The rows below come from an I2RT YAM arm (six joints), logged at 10 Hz.
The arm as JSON. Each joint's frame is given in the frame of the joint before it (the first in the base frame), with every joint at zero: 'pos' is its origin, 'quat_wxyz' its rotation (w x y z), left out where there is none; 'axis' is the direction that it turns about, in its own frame. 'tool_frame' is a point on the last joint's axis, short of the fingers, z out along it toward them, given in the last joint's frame.
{
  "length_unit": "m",
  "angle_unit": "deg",
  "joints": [
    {
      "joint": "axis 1",
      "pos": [
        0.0,
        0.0,
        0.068
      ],
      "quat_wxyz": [
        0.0,
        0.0,
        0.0,
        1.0
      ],
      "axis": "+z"
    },
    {
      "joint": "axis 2",
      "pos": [
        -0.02,
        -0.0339,
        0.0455
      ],
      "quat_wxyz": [
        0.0,
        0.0,
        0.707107,
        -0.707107
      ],
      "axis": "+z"
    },
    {
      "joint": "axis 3",
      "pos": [
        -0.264,
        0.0,
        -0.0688
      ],
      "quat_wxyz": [
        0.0,
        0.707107,
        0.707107,
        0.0
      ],
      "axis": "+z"
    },
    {
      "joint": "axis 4",
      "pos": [
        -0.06,
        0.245,
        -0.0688
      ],
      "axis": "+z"
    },
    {
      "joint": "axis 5",
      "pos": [
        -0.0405,
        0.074,
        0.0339
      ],
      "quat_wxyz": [
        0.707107,
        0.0,
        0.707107,
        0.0
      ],
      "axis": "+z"
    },
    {
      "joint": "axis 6",
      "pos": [
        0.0,
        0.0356,
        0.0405
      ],
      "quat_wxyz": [
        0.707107,
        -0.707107,
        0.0,
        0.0
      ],
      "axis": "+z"
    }
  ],
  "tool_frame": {
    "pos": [
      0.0,
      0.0,
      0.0
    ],
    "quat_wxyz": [
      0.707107,
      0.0,
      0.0,
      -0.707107
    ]
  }
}
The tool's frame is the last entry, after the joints.
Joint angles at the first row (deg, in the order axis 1, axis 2, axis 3, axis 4, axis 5, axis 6):
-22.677, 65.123, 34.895, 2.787, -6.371, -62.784
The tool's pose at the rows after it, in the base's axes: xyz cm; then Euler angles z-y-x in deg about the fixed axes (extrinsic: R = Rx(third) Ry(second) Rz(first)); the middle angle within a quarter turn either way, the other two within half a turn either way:
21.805, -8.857, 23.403, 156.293, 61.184, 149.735
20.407, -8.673, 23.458, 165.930, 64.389, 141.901
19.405, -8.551, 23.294, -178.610, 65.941, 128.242
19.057, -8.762, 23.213, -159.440, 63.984, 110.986
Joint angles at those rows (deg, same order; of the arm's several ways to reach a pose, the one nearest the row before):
-23.157, 61.057, 32.447, 3.813, -6.962, -60.576
-24.186, 56.533, 28.622, 7.858, -7.247, -57.713
-24.644, 53.322, 24.732, 13.913, -5.148, -54.216
-24.731, 52.841, 21.889, 21.914, -0.229, -50.457

